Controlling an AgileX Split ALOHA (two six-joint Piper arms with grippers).
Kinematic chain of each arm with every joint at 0, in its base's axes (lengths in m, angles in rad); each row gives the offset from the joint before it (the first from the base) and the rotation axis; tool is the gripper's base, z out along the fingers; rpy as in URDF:
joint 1: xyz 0 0 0.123 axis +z
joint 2: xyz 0 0 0 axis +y
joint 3: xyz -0.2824 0 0.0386 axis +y
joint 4: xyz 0.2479 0 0.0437 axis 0.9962 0 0.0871
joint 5: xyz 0 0 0 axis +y
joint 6: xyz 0.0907 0 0.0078 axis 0.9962 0 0.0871
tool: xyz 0 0 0 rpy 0 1.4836 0
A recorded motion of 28 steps. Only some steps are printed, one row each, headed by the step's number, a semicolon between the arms.
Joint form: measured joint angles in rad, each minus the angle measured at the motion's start. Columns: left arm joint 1, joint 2, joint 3, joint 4, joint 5, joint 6; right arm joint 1, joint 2, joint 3, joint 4, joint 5, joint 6.
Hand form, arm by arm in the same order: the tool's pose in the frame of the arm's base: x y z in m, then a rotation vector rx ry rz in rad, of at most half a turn. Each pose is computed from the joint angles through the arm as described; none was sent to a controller.
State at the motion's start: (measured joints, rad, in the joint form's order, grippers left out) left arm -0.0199 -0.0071 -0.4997 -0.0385 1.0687 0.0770; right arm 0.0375 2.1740 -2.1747 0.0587 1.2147 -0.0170
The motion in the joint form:
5: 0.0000 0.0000 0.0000 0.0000 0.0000 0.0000; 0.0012 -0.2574 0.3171 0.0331 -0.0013 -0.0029
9: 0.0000 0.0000 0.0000 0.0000 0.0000 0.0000; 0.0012 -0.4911 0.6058 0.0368 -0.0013 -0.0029
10: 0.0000 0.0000 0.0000 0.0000 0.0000 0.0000; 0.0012 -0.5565 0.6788 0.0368 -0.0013 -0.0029
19: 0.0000 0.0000 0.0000 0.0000 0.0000 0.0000; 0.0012 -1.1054 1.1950 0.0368 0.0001 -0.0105
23: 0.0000 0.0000 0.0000 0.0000 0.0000 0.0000; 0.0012 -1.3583 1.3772 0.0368 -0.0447 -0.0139
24: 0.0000 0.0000 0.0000 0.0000 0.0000 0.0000; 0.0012 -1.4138 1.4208 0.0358 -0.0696 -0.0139
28: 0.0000 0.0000 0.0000 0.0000 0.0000 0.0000; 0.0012 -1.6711 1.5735 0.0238 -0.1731 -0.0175
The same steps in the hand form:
5: -0.0063 -0.0029 0.2765 0.1012 2.0424 -0.0104; 0.4156 0.0239 0.3206 -0.0596 2.7535 0.1322
9: -0.0063 -0.0029 0.2765 0.1012 2.0424 -0.0104; 0.3501 0.0217 0.3288 -0.0563 2.8083 0.1380
10: -0.0063 -0.0029 0.2765 0.1012 2.0424 -0.0104; 0.3313 0.0210 0.3306 -0.0560 2.8159 0.1381
19: -0.0063 -0.0029 0.2765 0.1012 2.0424 -0.0104; 0.1797 0.0151 0.3256 -0.0681 2.7841 0.1358
23: -0.0063 -0.0029 0.2765 0.1012 2.0424 -0.0104; 0.1239 0.0128 0.3134 -0.0712 2.6685 0.1319
24: -0.0063 -0.0029 0.2765 0.1012 2.0424 -0.0104; 0.1138 0.0122 0.3084 -0.0696 2.6319 0.1293
28: -0.0063 -0.0029 0.2765 0.1012 2.0424 -0.0104; 0.0728 0.0093 0.2922 -0.0705 2.4243 0.1072

